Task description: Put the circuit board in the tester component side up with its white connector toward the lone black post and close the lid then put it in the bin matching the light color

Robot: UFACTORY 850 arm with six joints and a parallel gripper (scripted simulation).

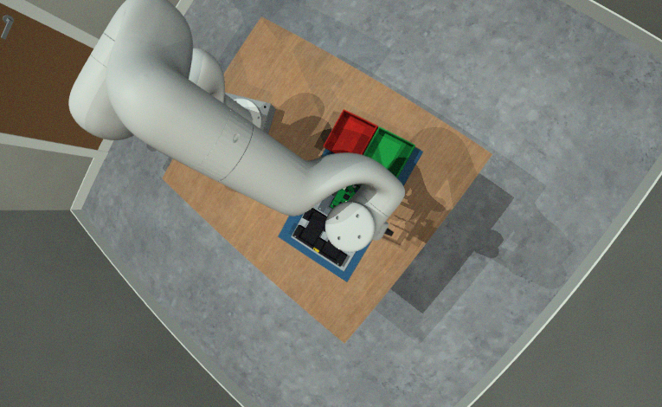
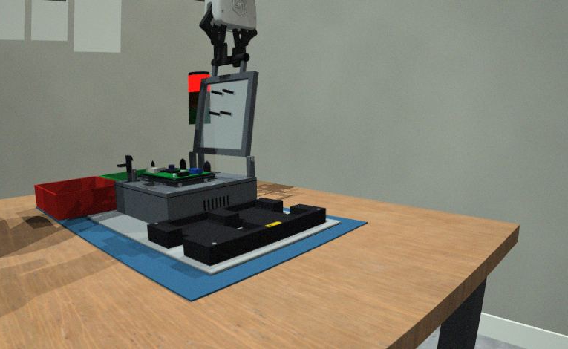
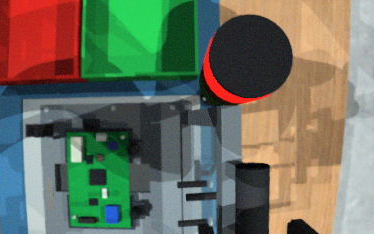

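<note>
The green circuit board is 200 mm below my hand, 130 mm behind it and 10 mm to the right of it. From my hand the other things lie so: black hook: 200 mm behind, 190 mm below, 30 mm to the left; see-through lid: 90 mm below, 20 mm behind; green bin: 260 mm below, 190 mm to the left, 110 mm behind.
</note>
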